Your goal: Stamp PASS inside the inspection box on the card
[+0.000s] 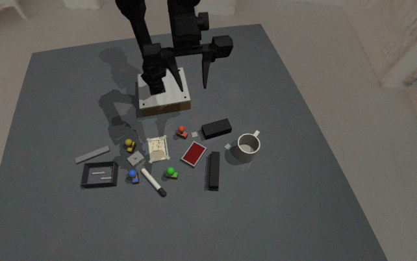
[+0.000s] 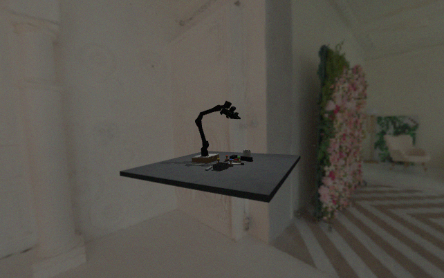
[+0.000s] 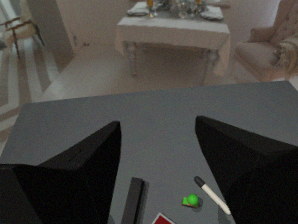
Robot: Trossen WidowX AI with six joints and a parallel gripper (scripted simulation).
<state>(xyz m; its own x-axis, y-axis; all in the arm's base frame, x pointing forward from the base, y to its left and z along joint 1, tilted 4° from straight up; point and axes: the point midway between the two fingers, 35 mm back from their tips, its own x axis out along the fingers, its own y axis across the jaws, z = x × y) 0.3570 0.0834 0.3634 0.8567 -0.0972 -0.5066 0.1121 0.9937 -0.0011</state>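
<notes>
The green-knobbed stamp is 2 cm ahead of my gripper tip, 10 cm to the right of it and 40 cm below it. Also, from my gripper tip: red stamp 14 cm behind, 2 cm to the right, 40 cm below; red ink pad 4 cm behind, 42 cm below; black bar 4 cm ahead, 5 cm to the left, 41 cm below.
</notes>
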